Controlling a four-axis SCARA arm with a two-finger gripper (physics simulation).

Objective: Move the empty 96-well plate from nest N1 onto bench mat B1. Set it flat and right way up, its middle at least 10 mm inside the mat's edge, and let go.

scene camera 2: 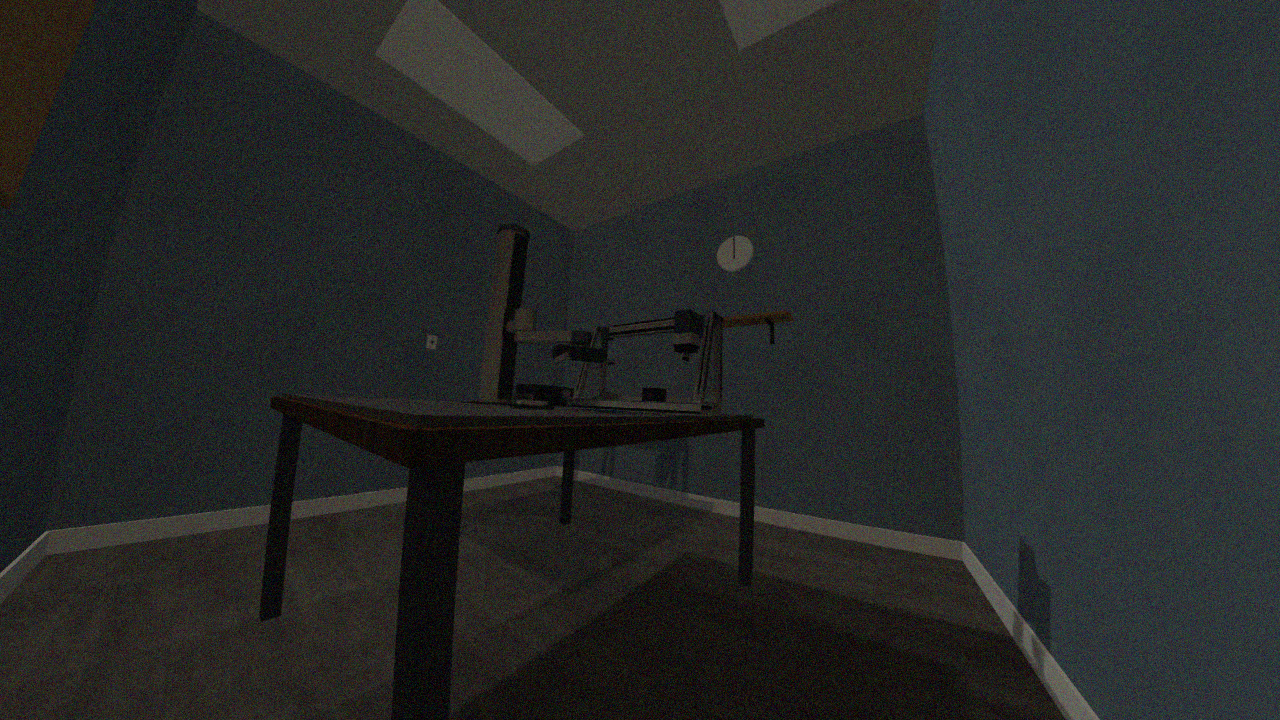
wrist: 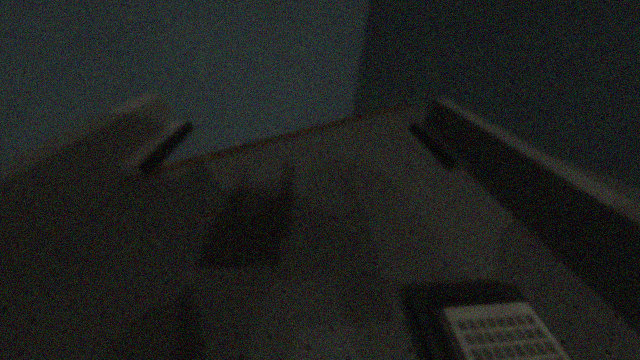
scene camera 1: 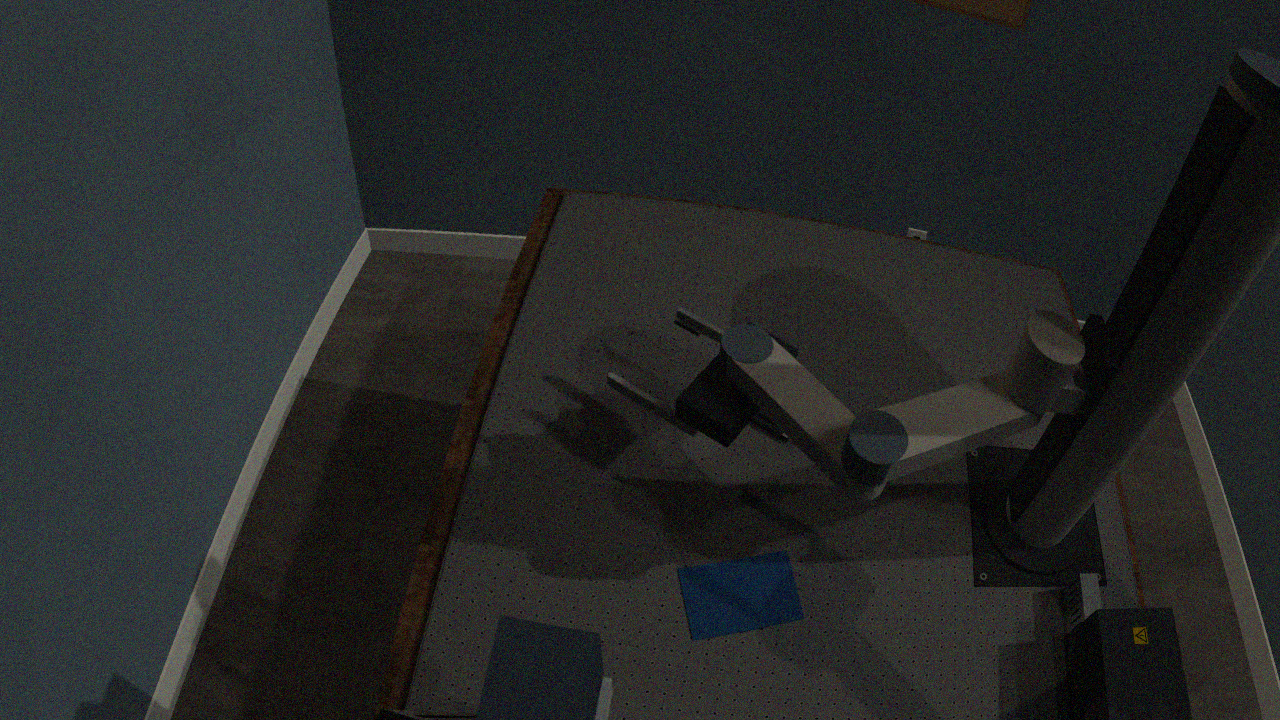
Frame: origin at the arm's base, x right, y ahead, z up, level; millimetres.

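Seen in the pictures: gripper, fingertip midpoint: (scene camera 2: 593, 358) (wrist: 306, 113) (scene camera 1: 645, 344); arm's base, origin of the base link: (scene camera 1: 1034, 518).
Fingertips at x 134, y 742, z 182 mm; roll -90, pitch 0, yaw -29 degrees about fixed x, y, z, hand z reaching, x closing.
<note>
Pixels of each thing's top centre, then the offset from my fingertips to it. "spot": a spot on its surface instead. Level surfaces: height alone.
- pale 96-well plate, surface spot: (wrist: 500, 327) spot: dx +95, dy -159, dz -144 mm
- dark nest, surface spot: (wrist: 422, 305) spot: dx +60, dy -115, dz -158 mm
- blue mat, its level: dz -167 mm
- dark box, surface spot: (scene camera 1: 1141, 671) spot: dx -497, dy -854, dz -54 mm
- grey-blue box, surface spot: (scene camera 1: 544, 667) spot: dx -639, dy -8, dz +319 mm
The pale 96-well plate (wrist: 500, 327) sits in a dark nest (wrist: 422, 305) at the lower right of the wrist view, partly cut off by the frame. In scene camera 1 the plate does not show. A blue mat (scene camera 1: 741, 595), which looks like bench mat B1, lies flat on the bench; its label is not readable. My gripper (scene camera 1: 646, 345) (wrist: 306, 113) is open and empty, its fingers wide apart above the bench. The plate lies lower than the fingers, on the right finger's side in the wrist view.
The arm column (scene camera 1: 1154, 295) stands at the right in scene camera 1. A dark box (scene camera 1: 1141, 671) with a yellow warning label stands below it. A grey-blue box (scene camera 1: 544, 667) stands near the mat. A gantry-like frame (scene camera 2: 713, 367) stands on the table in scene camera 2.
</note>
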